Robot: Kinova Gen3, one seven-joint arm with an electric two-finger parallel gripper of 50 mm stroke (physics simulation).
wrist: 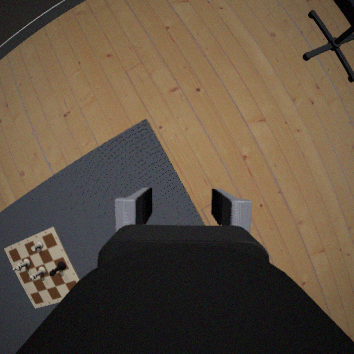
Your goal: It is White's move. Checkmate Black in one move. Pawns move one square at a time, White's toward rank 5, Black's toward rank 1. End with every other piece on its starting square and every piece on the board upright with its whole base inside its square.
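Frame: origin at the arm's base, x ahead, y left, z up, level; centimetres.
Seen in the pictures: gripper, fingertip midpoint: (181, 200).
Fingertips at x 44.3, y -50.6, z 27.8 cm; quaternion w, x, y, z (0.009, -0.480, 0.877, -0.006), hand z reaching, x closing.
Note:
Pixels of each thing's middle, then the offset from my fingertips to it. "spot": a spot on its surface instead. Level surfaces: height alone.
- small brown-and-cream chessboard, surface spot: (49, 234) spot: dx +6.4, dy +39.7, dz -35.0 cm
- black piece, body centre: (55, 269) dx -2.8, dy +42.0, dz -31.8 cm
- dark grey table top, surface height: dz -35.6 cm
A small brown-and-cream chessboard (49, 234) lies on the dark grey table top at the lower left, its lower right part hidden behind the gripper body. Three white pieces stand on it: one white piece (38, 246) near the upper edge, one white piece (22, 265) at the left edge, and another white piece (38, 273) near the middle. A black piece (58, 268) stands to the right of the middle one. The pieces are too small to name surely. My gripper (181, 200) is open and empty, to the right of the board and high above the table's edge.
The dark grey table top (115, 165) has a corner at the middle of the view. Beyond it lies the wooden floor (210, 100). A black wheeled stand base (335, 45) is at the upper right. A dark curved area with a white line is at the upper left.

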